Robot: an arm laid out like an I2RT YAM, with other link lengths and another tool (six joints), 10 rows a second.
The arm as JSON. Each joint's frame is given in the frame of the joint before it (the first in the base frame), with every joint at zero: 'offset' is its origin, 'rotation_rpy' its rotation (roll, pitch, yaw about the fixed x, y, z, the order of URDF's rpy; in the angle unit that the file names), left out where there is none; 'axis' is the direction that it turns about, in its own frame. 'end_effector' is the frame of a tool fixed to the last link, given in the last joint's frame.
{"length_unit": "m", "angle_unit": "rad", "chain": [
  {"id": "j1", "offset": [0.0, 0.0, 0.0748], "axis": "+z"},
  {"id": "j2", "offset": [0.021, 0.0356, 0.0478], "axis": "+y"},
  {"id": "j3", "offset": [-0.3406, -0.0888, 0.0], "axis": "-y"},
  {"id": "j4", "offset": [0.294, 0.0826, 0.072], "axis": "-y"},
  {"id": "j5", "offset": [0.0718, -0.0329, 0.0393], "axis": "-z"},
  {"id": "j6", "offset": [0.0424, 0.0, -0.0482], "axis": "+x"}
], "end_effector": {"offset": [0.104, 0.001, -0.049], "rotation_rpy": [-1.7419, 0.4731, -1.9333]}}
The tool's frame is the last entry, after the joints.
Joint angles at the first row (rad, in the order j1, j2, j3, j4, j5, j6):
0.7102, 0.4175, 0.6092, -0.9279, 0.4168, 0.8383
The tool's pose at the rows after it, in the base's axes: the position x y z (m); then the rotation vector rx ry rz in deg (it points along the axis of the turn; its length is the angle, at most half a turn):
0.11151, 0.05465, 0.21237, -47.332, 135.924, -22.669
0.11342, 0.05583, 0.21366, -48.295, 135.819, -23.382
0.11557, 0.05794, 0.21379, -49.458, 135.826, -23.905
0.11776, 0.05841, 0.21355, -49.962, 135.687, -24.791
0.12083, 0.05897, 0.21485, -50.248, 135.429, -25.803
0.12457, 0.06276, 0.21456, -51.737, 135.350, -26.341
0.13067, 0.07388, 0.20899, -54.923, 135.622, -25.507
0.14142, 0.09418, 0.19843, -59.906, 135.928, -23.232
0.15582, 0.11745, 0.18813, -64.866, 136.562, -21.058
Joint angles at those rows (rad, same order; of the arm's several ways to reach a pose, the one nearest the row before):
0.7106, 0.4176, 0.6180, -0.9296, 0.4318, 0.8299
0.7100, 0.4341, 0.6242, -0.9247, 0.4310, 0.8164
0.7093, 0.4532, 0.6273, -0.9165, 0.4264, 0.8037
0.7100, 0.4647, 0.6274, -0.9089, 0.4322, 0.7936
0.7101, 0.4790, 0.6313, -0.8995, 0.4407, 0.7827
0.7101, 0.5065, 0.6337, -0.8829, 0.4345, 0.7672
0.7100, 0.5590, 0.6245, -0.8401, 0.4005, 0.7501
0.7091, 0.6517, 0.6081, -0.7574, 0.3379, 0.7270
0.7096, 0.7772, 0.6085, -0.6681, 0.2788, 0.7080

